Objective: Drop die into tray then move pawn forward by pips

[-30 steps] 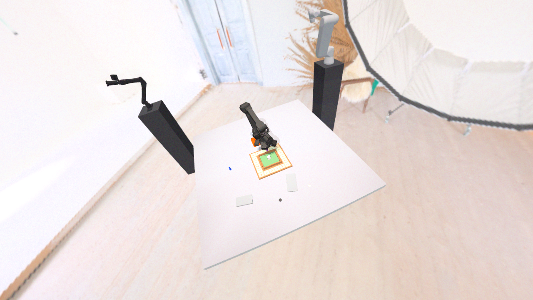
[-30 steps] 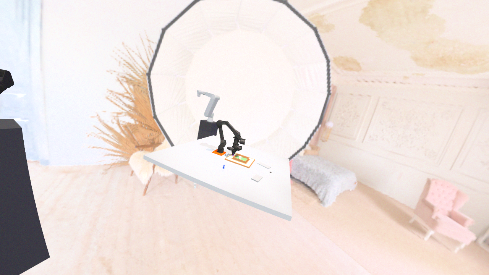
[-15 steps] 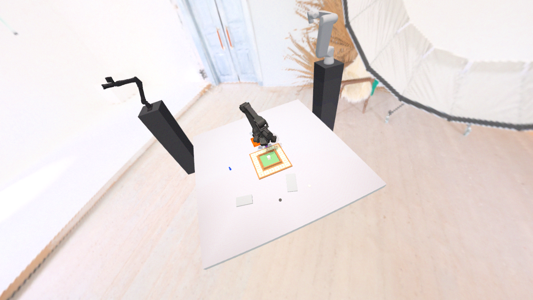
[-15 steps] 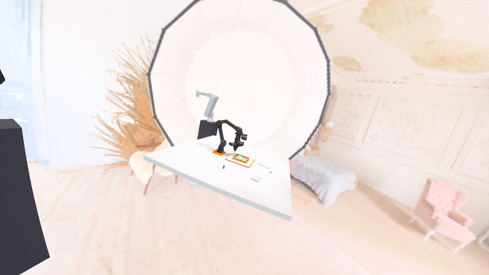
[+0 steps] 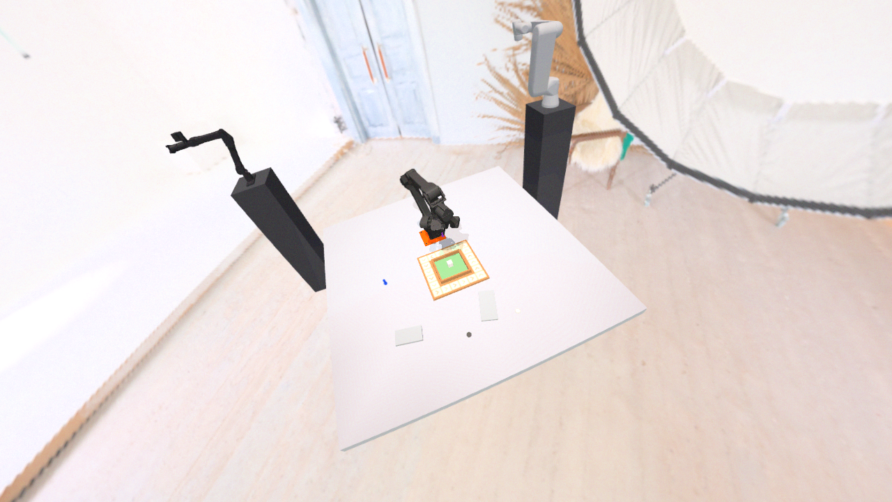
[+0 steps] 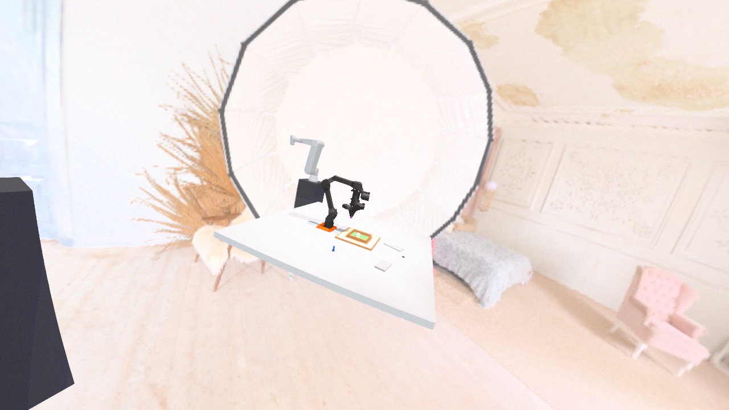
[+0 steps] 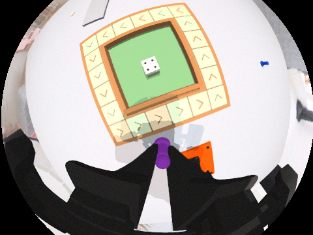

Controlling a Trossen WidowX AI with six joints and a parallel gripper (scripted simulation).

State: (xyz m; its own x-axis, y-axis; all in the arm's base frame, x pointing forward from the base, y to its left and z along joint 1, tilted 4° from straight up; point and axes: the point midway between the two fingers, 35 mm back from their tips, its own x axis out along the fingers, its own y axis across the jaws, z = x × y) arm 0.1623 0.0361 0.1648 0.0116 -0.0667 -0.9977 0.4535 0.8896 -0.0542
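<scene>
Now: the white die 120 mm below my gripper tip, 90 mm ahead of it and 10 mm to the right of it. Also, from my gripper tip: purple pawn: 10 mm above; blue pawn: 350 mm to the right, 130 mm below, 60 mm ahead; dark disc: 470 mm ahead, 140 mm below, 50 mm to the right.
</scene>
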